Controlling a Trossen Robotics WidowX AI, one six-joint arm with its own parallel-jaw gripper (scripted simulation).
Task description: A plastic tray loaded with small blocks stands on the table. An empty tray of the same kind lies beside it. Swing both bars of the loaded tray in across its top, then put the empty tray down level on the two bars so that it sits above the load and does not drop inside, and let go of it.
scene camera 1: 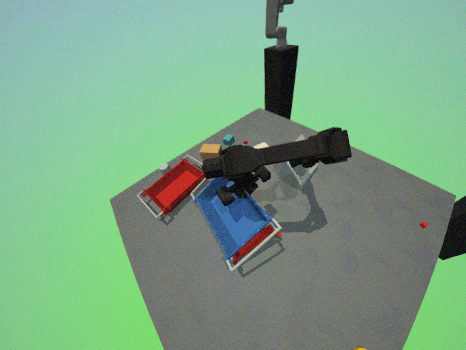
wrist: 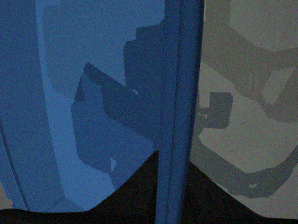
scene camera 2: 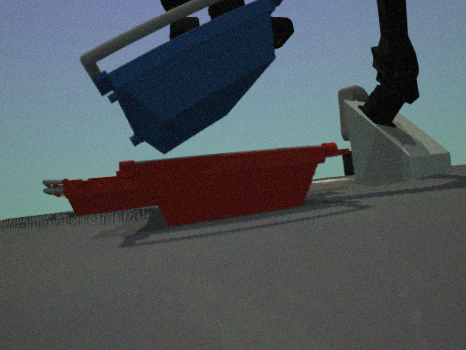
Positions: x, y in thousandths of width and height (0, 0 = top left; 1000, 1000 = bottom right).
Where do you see a blue tray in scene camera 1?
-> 505, 644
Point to a blue tray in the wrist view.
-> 320, 426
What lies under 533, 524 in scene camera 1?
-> My gripper.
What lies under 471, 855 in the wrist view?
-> My gripper.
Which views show the blue tray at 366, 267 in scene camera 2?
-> Scene camera 1, the wrist view and scene camera 2: all of them.
